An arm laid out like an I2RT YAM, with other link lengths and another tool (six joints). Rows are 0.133 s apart.
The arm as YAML. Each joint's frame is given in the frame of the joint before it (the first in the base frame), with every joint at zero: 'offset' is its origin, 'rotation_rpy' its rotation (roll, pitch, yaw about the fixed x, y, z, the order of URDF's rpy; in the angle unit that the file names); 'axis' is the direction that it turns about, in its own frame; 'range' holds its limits. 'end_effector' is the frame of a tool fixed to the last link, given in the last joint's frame.
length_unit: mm
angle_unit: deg
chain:
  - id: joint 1
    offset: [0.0, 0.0, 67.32]
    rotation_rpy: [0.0, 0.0, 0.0]
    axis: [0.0, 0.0, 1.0]
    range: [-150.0, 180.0]
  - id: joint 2
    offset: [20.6, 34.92, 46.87]
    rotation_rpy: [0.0, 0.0, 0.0]
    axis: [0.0, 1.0, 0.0]
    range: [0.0, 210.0]
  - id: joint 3
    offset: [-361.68, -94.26, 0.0]
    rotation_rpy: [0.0, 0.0, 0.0]
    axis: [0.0, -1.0, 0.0]
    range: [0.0, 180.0]
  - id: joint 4
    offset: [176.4, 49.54, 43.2]
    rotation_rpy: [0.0, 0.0, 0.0]
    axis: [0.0, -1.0, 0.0]
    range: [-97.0, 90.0]
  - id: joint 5
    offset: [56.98, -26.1, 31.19]
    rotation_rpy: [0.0, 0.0, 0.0]
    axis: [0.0, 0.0, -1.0]
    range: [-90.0, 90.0]
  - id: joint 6
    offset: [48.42, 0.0, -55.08]
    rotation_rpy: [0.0, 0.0, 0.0]
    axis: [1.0, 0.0, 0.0]
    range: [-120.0, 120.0]
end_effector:
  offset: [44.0, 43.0, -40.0]
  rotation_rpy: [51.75, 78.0, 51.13]
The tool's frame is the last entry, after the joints.
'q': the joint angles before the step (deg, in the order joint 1, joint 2, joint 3, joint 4, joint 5, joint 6). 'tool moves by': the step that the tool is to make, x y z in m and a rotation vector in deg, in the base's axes. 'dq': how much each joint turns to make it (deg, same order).
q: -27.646, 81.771, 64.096, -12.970, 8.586, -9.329
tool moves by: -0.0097, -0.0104, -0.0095, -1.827, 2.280, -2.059
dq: -2.283, 0.038, -2.178, 1.490, 1.199, -2.460
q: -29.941, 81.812, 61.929, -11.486, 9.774, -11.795
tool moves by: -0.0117, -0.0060, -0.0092, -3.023, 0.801, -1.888
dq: -1.386, -1.273, -4.098, 4.119, 1.969, -2.372
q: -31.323, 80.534, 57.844, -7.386, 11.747, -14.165
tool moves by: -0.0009, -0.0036, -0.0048, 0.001, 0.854, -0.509
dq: -0.735, 0.624, -0.715, 0.716, 0.032, -0.511
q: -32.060, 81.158, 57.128, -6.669, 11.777, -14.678
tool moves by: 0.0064, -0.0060, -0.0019, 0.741, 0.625, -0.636
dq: -0.460, 1.840, 1.196, -0.351, -0.001, 0.349
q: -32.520, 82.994, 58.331, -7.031, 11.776, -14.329
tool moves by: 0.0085, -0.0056, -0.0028, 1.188, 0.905, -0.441
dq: -0.160, 2.267, 1.598, -0.854, -0.038, 0.596
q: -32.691, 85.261, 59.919, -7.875, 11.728, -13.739
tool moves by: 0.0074, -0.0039, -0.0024, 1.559, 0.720, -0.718
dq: -0.039, 1.958, 1.609, -1.337, 0.046, 1.169
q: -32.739, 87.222, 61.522, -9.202, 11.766, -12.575
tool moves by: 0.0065, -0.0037, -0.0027, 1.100, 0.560, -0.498
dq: -0.049, 1.684, 1.179, -0.722, 0.004, 0.783
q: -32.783, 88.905, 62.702, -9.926, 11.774, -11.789
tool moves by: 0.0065, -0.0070, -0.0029, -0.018, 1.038, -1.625
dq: 0.005, 1.835, 1.345, -0.487, 1.653, 0.522
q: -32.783, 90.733, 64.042, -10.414, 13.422, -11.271
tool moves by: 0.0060, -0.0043, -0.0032, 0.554, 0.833, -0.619
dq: 0.031, 1.634, 1.151, -0.617, 0.506, 0.421
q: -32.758, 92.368, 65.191, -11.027, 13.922, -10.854
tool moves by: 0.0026, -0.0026, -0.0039, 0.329, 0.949, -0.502
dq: 0.009, 1.057, 0.343, -0.297, 0.547, 0.139
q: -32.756, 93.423, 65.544, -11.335, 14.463, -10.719
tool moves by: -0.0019, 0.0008, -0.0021, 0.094, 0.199, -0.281
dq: -0.019, -0.155, -0.757, 0.346, 0.221, 0.149
